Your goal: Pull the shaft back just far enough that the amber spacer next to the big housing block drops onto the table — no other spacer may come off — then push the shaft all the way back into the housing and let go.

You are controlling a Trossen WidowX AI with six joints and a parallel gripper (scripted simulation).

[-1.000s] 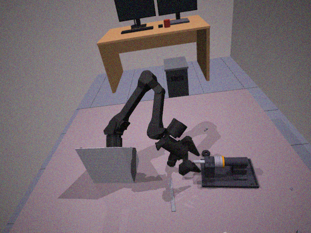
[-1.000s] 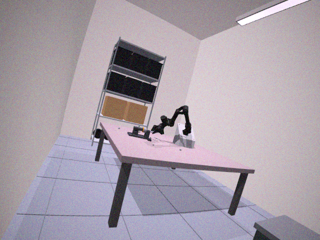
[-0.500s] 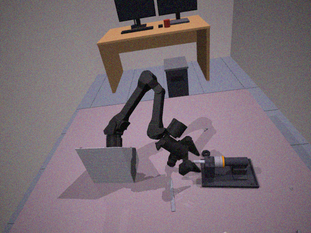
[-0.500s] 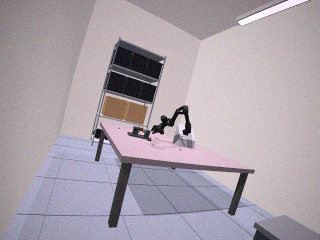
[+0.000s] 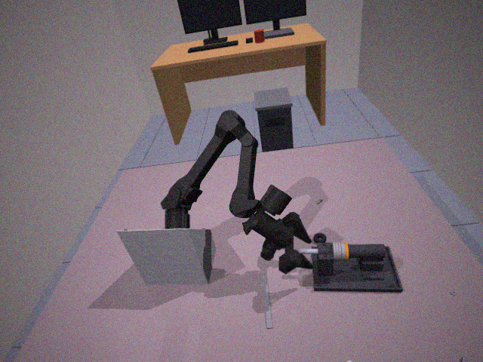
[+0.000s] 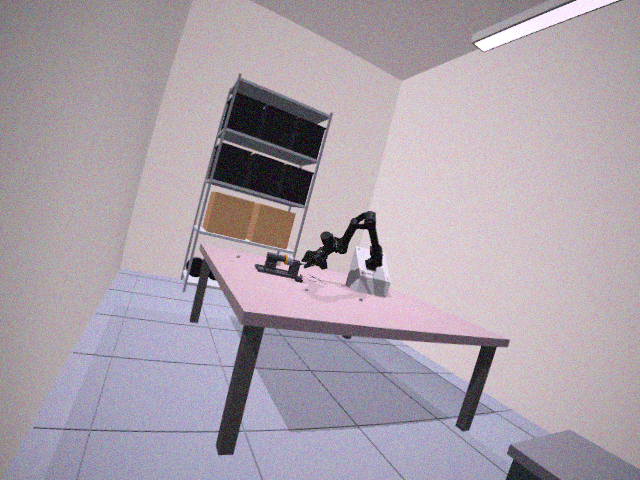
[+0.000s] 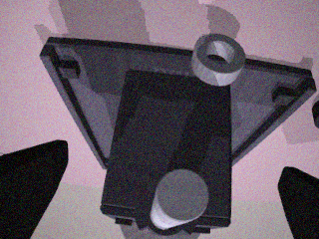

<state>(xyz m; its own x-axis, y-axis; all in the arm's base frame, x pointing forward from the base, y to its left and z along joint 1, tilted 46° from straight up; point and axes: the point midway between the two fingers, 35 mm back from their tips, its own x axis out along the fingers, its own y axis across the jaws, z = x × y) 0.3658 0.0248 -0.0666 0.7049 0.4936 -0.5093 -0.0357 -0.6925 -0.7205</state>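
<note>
The pale shaft is 70 mm ahead of my gripper tip and 20 mm above it. Round my gripper tip: black ring knob: 120 mm to the left, 60 mm below, 40 mm ahead; then thin grey strip: 130 mm behind, 110 mm to the right, 60 mm below; then amber spacer: 90 mm ahead, 20 mm above.
</note>
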